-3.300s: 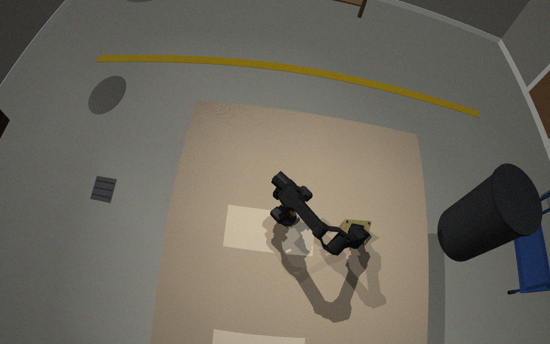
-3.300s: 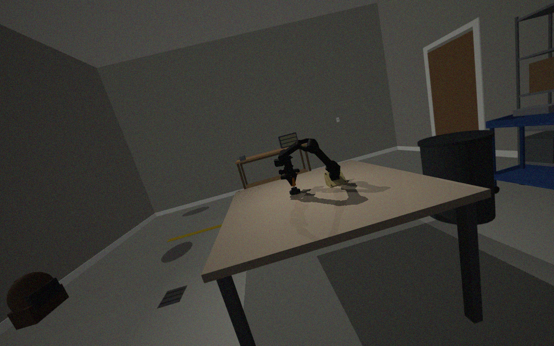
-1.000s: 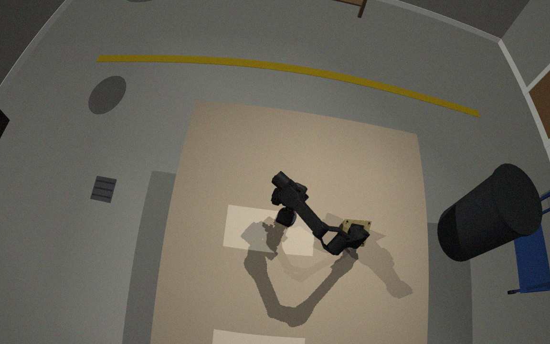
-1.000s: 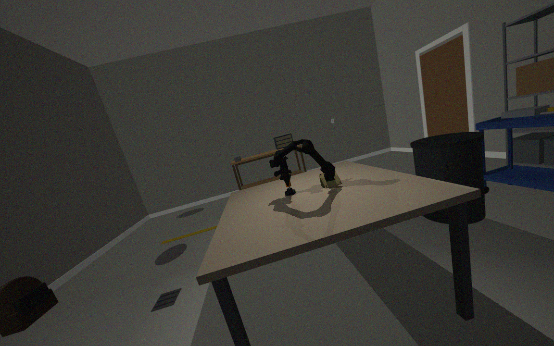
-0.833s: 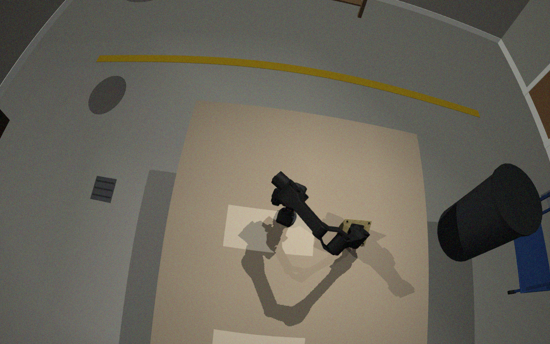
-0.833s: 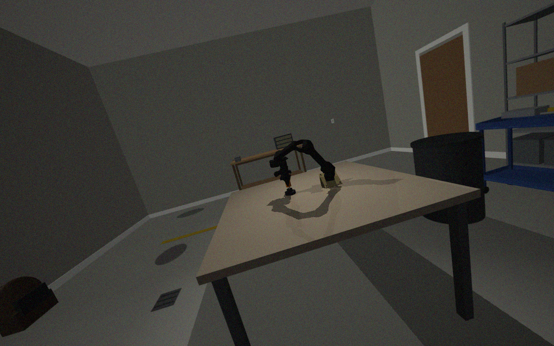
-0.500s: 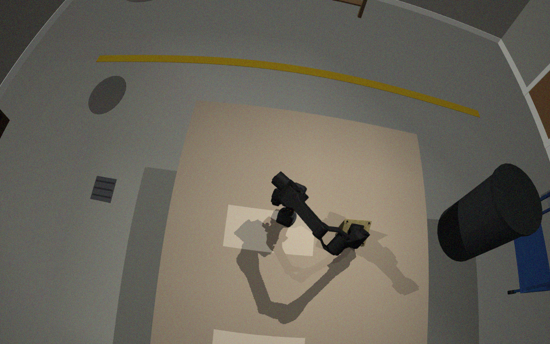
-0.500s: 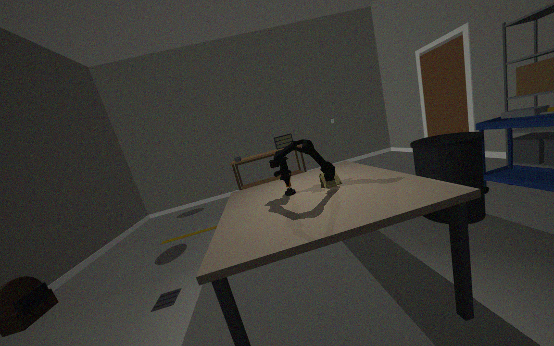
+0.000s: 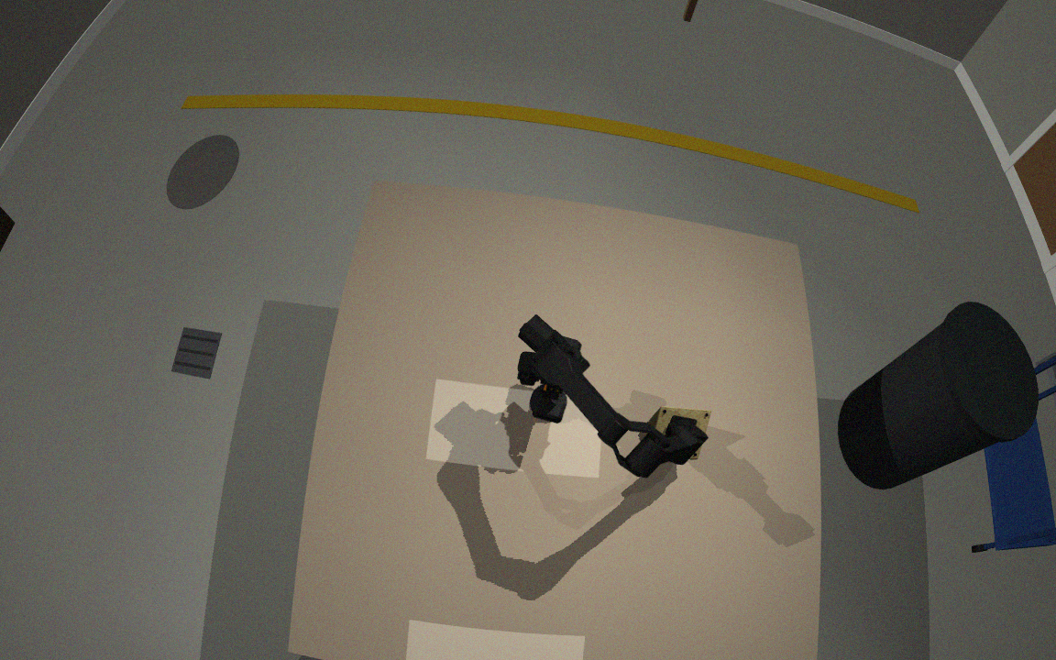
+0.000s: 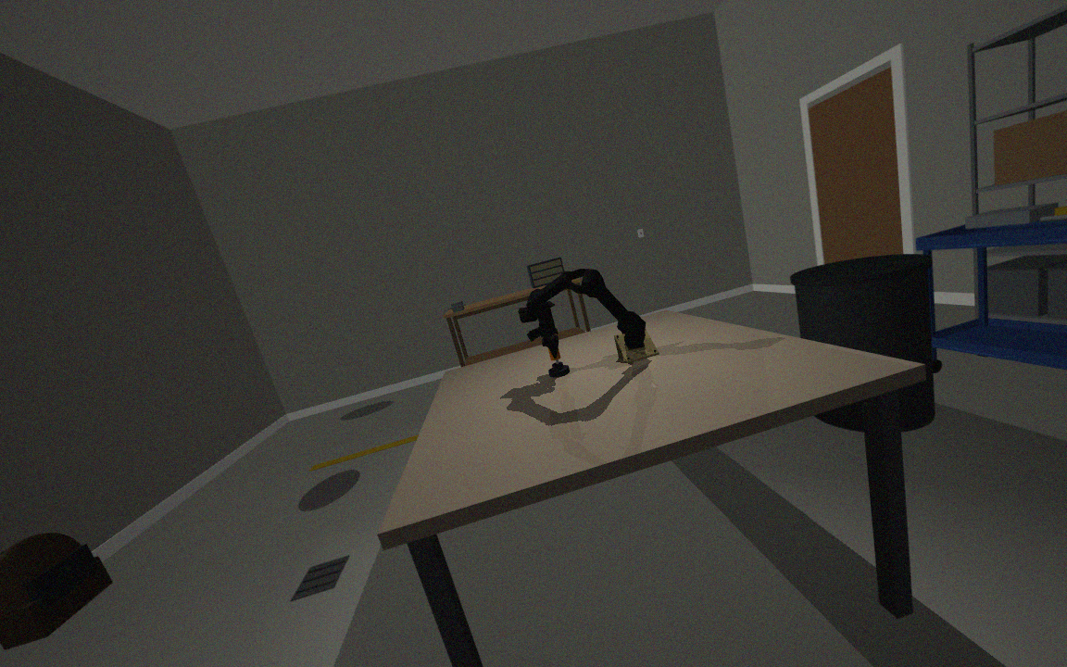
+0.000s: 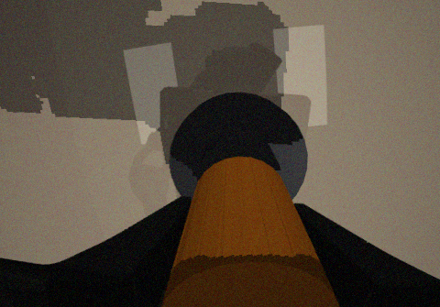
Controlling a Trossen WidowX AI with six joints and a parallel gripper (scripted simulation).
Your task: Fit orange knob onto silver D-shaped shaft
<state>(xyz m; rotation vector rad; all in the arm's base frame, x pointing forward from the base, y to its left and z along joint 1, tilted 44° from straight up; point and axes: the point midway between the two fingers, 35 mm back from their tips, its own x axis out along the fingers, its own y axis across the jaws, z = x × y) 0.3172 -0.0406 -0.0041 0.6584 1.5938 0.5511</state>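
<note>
Right now my gripper tip is 3 cm below the orange knob. Also, from my gripper tip: round pedestal (4 cm below).
</note>
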